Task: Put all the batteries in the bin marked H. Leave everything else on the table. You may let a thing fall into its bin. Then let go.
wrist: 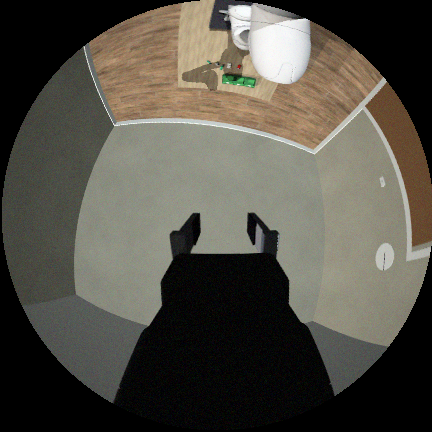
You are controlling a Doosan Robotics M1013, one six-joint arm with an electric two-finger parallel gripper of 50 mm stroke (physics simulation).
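Frame: origin at the arm's base, x ahead, y left, z up, level; metres.
Where they show: gripper, fingertip midpoint: (223, 222).
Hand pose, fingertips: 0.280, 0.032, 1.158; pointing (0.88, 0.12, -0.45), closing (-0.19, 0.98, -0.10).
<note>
Each offset is from my fingertips to the top centre of the thing, as dx, dy, dz. Level surfaces: height alone.
My gripper (223, 222) is open and empty, with the wall behind its fingers. It is far from the table @(dz -1.193) (192, 50), which shows small at the top of the wrist view. A row of green bins @(+0.381, +0.100, -1.153) (238, 81) stands near the table's edge; the letters on them are too small to read. Several small things lie beside the bins: green ones @(+0.285, -0.053, -1.179) (221, 67), a whitish one @(+0.256, -0.004, -1.186) (229, 65) and a red one @(+0.251, +0.068, -1.185) (239, 66). They are too small to tell which are batteries.
The white robot arm (280, 47) rises beside the bins and hides part of the table. Its dark base plate (217, 20) is at the top. A dark shadow falls across the table near the small things. Wood floor and walls surround the table.
</note>
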